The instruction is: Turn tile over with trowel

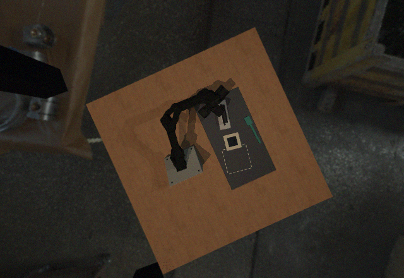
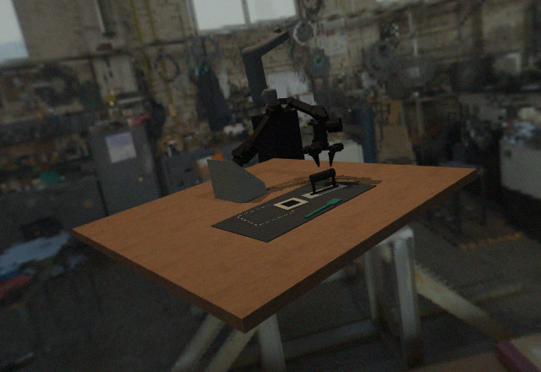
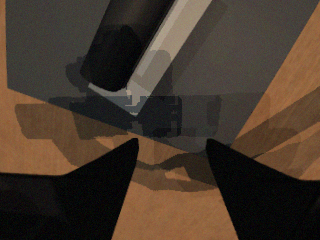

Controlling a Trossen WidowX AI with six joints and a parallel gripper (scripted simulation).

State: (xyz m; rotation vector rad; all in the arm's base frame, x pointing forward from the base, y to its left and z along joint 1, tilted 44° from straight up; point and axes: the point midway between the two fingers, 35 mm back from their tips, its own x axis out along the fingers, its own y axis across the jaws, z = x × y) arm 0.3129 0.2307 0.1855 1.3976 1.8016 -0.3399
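My gripper tip is 7 cm short of the trowel, 6 cm to the left of it and 5 cm above it. Also, from my gripper tip: green flat tool: 22 cm ahead, 23 cm to the right, 8 cm below; then tile: 6 cm ahead, 28 cm to the right, 8 cm below.
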